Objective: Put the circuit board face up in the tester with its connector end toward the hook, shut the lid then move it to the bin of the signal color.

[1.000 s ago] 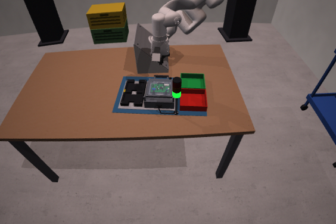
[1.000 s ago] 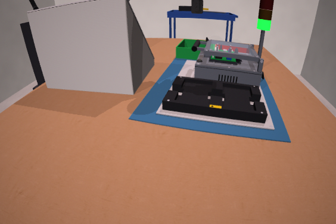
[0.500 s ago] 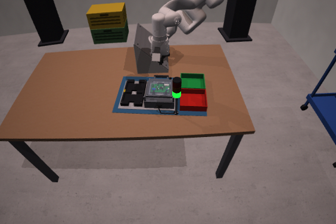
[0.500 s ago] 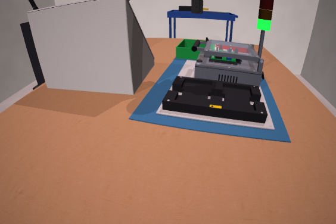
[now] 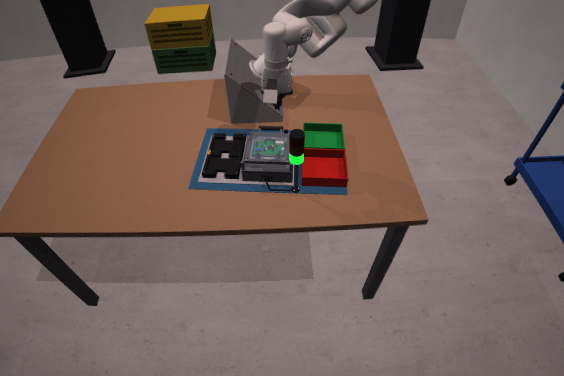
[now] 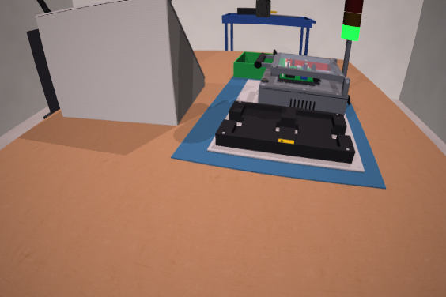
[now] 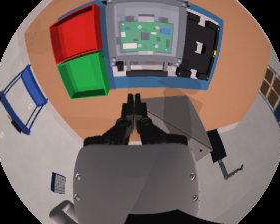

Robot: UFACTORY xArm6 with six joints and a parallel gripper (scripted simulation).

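The latch hook is 120 mm below my hand, 30 mm to the left of it and 30 mm ahead of it. The rest, counted from my hand: green circuit board: 140 mm below, 80 mm ahead, 40 mm to the right; then tester lid: 120 mm below, 80 mm ahead, 40 mm to the right; then plate: 140 mm below, 80 mm ahead, 40 mm to the right.
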